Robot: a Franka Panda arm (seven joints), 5 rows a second.
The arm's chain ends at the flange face. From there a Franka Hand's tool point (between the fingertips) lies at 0.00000 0.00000 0.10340 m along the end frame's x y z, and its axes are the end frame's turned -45 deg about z.
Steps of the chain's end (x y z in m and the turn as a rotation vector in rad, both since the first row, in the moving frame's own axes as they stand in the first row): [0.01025 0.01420 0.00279 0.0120 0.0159 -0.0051]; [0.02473 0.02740 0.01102 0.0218 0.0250 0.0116]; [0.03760 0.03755 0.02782 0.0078 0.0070 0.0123]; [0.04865 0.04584 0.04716 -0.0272 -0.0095 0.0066]
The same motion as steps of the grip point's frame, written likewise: [-0.00075 0.01757 0.00277 -0.0028 0.0197 -0.0051]; [0.00153 0.03712 0.01096 -0.0023 0.0331 0.0116]; [0.00112 0.05309 0.02781 0.0006 0.0105 0.0123]; [-0.00070 0.06810 0.04712 -0.0125 -0.0260 0.0066]
